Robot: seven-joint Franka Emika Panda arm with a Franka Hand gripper.
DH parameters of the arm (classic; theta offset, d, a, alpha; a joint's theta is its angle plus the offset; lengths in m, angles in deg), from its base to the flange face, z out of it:
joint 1: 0 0.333 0 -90
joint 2: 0 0 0 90
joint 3: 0 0.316 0.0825 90
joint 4: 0 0 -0.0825 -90
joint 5: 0 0.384 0 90
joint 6: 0 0 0.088 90
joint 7: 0 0.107 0 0
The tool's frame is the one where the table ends.
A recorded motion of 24 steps. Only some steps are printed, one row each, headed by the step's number.
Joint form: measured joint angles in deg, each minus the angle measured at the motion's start. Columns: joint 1, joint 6, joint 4, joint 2, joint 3, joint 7, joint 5.
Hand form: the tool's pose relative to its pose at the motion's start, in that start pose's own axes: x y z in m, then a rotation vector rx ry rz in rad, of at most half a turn. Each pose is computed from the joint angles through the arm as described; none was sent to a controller.
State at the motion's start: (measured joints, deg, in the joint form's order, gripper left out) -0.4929 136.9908 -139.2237 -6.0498 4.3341 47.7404 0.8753
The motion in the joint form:
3: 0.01 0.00 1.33 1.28 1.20 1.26 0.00
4: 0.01 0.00 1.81 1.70 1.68 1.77 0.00
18: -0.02 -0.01 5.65 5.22 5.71 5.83 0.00
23: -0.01 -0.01 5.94 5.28 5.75 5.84 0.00
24: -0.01 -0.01 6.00 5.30 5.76 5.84 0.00
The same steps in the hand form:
3: -0.0029 -0.0123 0.0013 0.0014 -0.0005 0.0008
4: -0.0043 -0.0170 0.0015 0.0026 -0.0004 0.0013
18: -0.0189 -0.0552 0.0045 0.0131 -0.0054 0.0026
23: -0.0183 -0.0567 0.0030 0.0165 -0.0032 0.0019
24: -0.0182 -0.0571 0.0027 0.0171 -0.0028 0.0017

